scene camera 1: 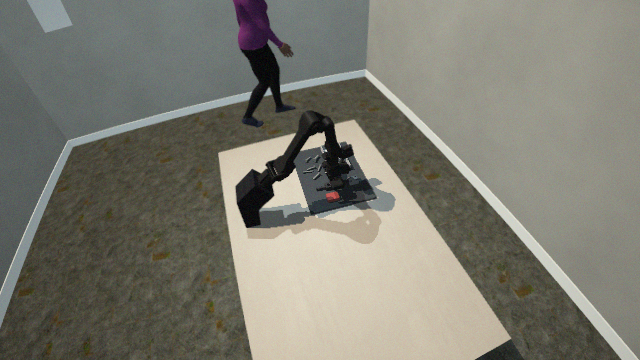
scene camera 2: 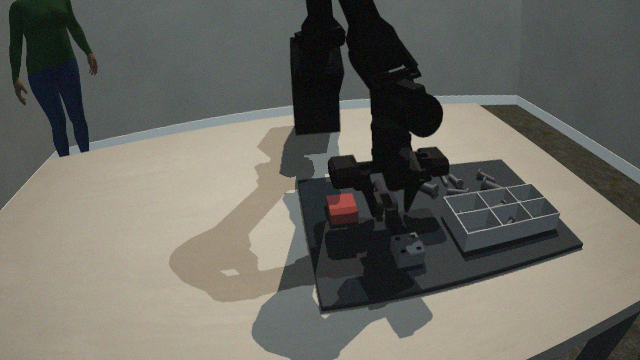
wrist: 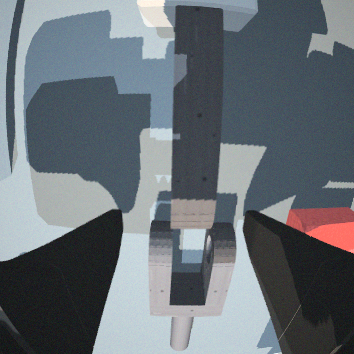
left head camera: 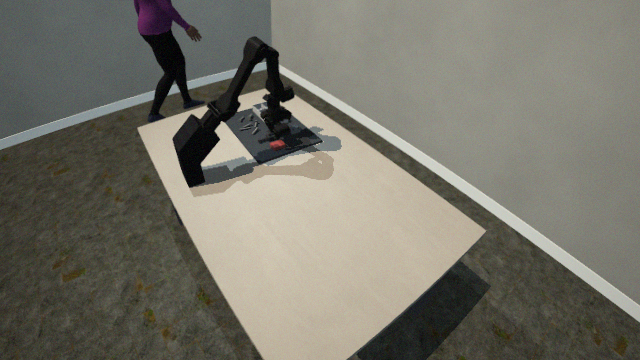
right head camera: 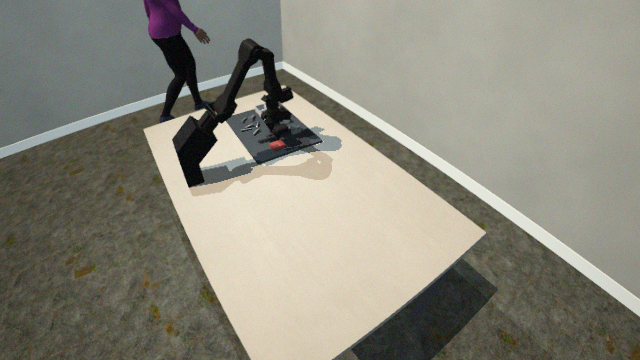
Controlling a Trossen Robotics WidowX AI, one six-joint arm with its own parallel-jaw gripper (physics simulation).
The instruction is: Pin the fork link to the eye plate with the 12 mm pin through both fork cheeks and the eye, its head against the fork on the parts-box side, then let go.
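Places are measured from the arm's base along level axes (x back, y right, z up), in metres.
Pixels of known places: gripper, fingertip midpoint: (wrist: 183,220) (left head camera: 275,136) (right head camera: 275,136); arm's base, link origin: (scene camera 1: 263,182) (scene camera 2: 316,54) (left head camera: 205,126) (right head camera: 203,127).
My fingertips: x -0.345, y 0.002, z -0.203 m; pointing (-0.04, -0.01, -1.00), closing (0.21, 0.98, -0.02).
Observation:
For each thing: its middle in the pictures, then the offset to it from my fingertips. Level surfaces: height alone.
- fork link, body centre: (wrist: 184,301) (scene camera 2: 382,196) (left head camera: 267,138) (right head camera: 267,138) dx +0.045, dy -0.008, dz +0.006 m
- six-compartment parts box, body centre: (scene camera 2: 502,213) (left head camera: 269,113) (right head camera: 271,114) (scene camera 1: 334,157) dx -0.109, dy -0.176, dz +0.011 m
- dark mat, surface height: dz -0.006 m
- grey block with holes, body centre: (scene camera 2: 407,249) (left head camera: 294,129) (right head camera: 295,129) (scene camera 1: 353,180) dx -0.103, dy +0.023, dz +0.006 m
- red block, body centre: (wrist: 313,262) (scene camera 2: 341,208) (left head camera: 277,145) (right head camera: 277,145) (scene camera 1: 332,196) dx +0.043, dy +0.067, dz +0.003 m
In the wrist view, the fork link (wrist: 161,280) lies with its two cheeks toward the dark eye plate (wrist: 198,115) and its round shank pointing the other way. The plate's lighter end is at the fork's mouth, between the cheek tips in this view; how deep it reaches is unclear. A hole shows inside the right cheek, and no pin shows across the gap. My gripper (wrist: 183,220) (scene camera 2: 393,214) is open, with one finger on each side of the fork, apart from it. Several loose grey pins (scene camera 2: 455,181) (scene camera 1: 312,171) lie near the parts box; which one is 12 mm I cannot tell.
The six-compartment parts box (scene camera 2: 515,233) stands on the dark mat (scene camera 2: 450,270), with small parts inside. A grey block with holes (scene camera 2: 407,252) (wrist: 240,16) is at the eye plate's far end. A red block (scene camera 2: 342,212) (wrist: 327,230) sits on the other side of the gripper.

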